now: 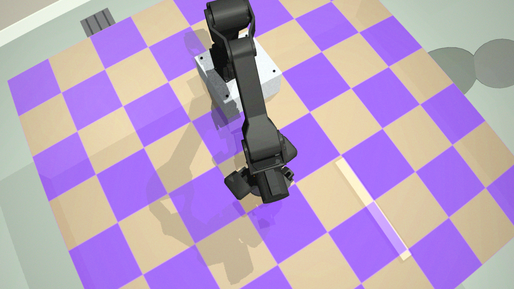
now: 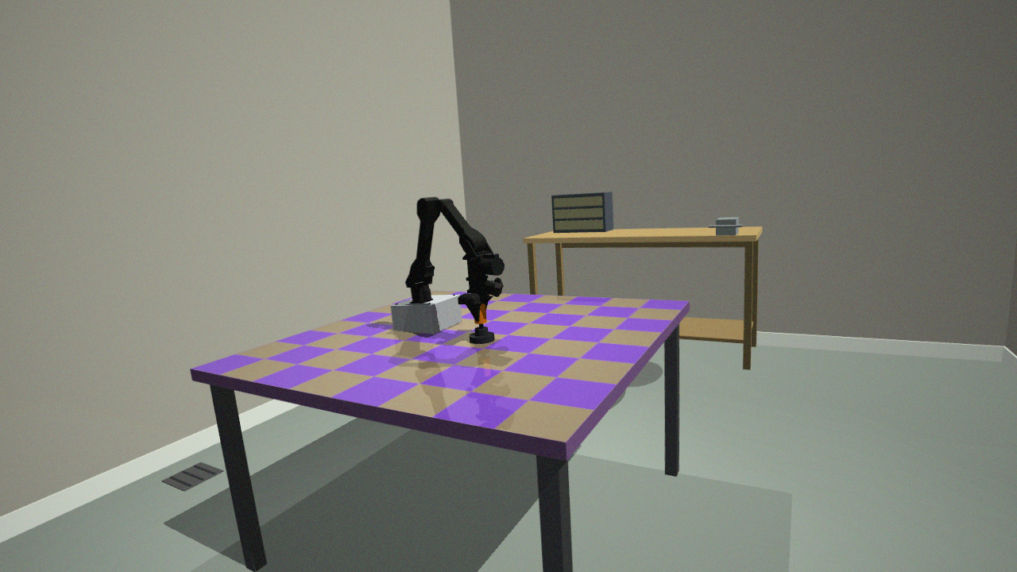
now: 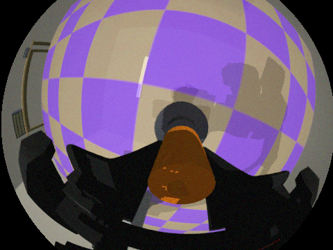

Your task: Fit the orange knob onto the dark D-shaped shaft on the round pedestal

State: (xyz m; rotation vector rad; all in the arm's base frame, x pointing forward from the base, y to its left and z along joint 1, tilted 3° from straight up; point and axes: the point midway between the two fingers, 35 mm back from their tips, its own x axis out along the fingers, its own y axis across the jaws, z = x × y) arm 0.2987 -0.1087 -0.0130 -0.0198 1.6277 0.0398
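Now: gripper tip 20 mm below the orange knob. The rest, counted from my gripper tip: D-shaped shaft 40 mm below.
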